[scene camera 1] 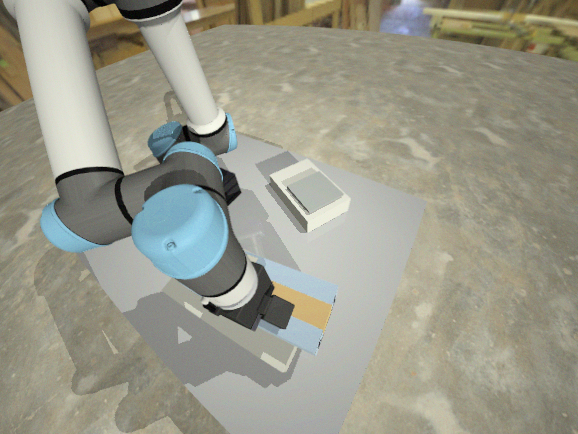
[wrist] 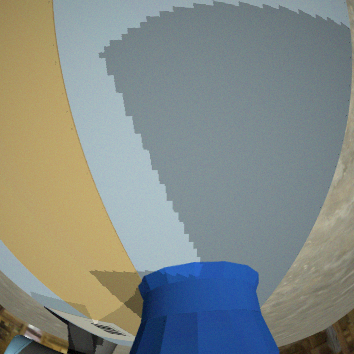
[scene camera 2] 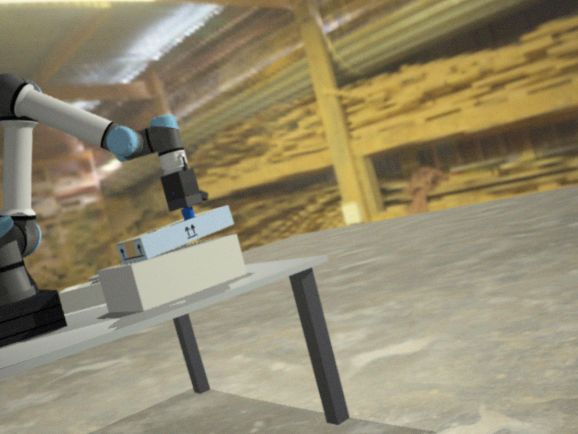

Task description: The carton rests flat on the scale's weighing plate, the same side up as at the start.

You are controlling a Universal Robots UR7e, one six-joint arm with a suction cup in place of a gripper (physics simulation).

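Frame: origin at the arm's base, x right, y ahead, z up, level; metres.
Seen in the pictures: hand at its tool point: (wrist: 193,261) (scene camera 2: 190,222); arm's base at its link origin: (scene camera 2: 14,299).
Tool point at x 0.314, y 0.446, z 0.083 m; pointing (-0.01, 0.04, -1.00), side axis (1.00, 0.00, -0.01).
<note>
Offsets run from my tool point to a thing's top centre. "*": to the spot under its first point. Level surfaces: height alone.
The carton {dx -0.039, dy -0.027, dz +0.024 m} (scene camera 1: 305,305) (scene camera 2: 185,237) (wrist: 95,140), light blue with an orange band, hangs a little above the long cream block {dx -0.032, dy -0.082, dz -0.064 m} (scene camera 2: 190,275), top side level with the block's top. A narrow gap shows between them in scene camera 2. My suction gripper (scene camera 2: 188,217) (wrist: 200,264) has its blue cup pressed on the carton's top and holds it. In scene camera 1 the cup is hidden behind the black tool body. The scale {dx -0.472, dy -0.056, dz -0.095 m} (scene camera 1: 327,216), a cream box with a grey weighing plate {* dx -0.438, dy -0.011, dz -0.095 m} (scene camera 1: 316,191), stands apart from the carton, farther back; its plate bears nothing.
The cream block also shows in scene camera 1 (scene camera 1: 240,331), partly under the carton and arm. The robot's black base stands on the grey table {dz -0.184 m} (scene camera 1: 385,235) left of the scale. The arm reaches over the table's left part. The table's edge runs near the block.
</note>
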